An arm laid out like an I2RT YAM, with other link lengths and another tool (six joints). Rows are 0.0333 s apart.
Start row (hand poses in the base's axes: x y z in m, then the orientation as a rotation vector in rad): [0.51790, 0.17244, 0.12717, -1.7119, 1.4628, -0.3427]
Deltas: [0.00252, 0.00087, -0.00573, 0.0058, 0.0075, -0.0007]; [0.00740, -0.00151, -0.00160, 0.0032, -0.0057, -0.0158]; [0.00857, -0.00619, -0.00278, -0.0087, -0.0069, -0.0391]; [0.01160, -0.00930, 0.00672, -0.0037, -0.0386, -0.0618]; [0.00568, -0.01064, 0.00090, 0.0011, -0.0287, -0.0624]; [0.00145, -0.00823, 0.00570, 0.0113, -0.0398, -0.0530]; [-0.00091, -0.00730, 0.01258, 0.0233, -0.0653, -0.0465]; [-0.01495, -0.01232, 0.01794, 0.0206, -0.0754, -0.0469]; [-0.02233, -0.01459, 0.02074, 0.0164, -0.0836, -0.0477]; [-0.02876, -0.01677, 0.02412, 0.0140, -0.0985, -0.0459]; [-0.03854, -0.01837, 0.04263, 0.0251, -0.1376, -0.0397]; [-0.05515, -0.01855, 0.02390, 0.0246, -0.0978, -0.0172]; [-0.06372, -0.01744, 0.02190, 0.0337, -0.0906, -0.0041]
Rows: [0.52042, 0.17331, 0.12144, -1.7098, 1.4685, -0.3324]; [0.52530, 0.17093, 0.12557, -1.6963, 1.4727, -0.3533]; [0.52647, 0.16625, 0.12439, -1.6892, 1.4934, -0.3761]; [0.52950, 0.16314, 0.13389, -1.6567, 1.4901, -0.4096]; [0.52358, 0.16180, 0.12807, -1.6565, 1.4976, -0.3982]; [0.51935, 0.16421, 0.13287, -1.6506, 1.4805, -0.3940]; [0.51699, 0.16514, 0.13975, -1.6354, 1.4554, -0.4013]; [0.50295, 0.16012, 0.14511, -1.6331, 1.4485, -0.4116]; [0.49557, 0.15785, 0.14791, -1.6325, 1.4435, -0.4218]; [0.48914, 0.15567, 0.15129, -1.6294, 1.4311, -0.4344]; [0.47936, 0.15407, 0.16980, -1.6087, 1.3964, -0.4527]; [0.46275, 0.15389, 0.15107, -1.6410, 1.4059, -0.4104]; [0.45418, 0.15500, 0.14907, -1.6457, 1.3990, -0.3907]
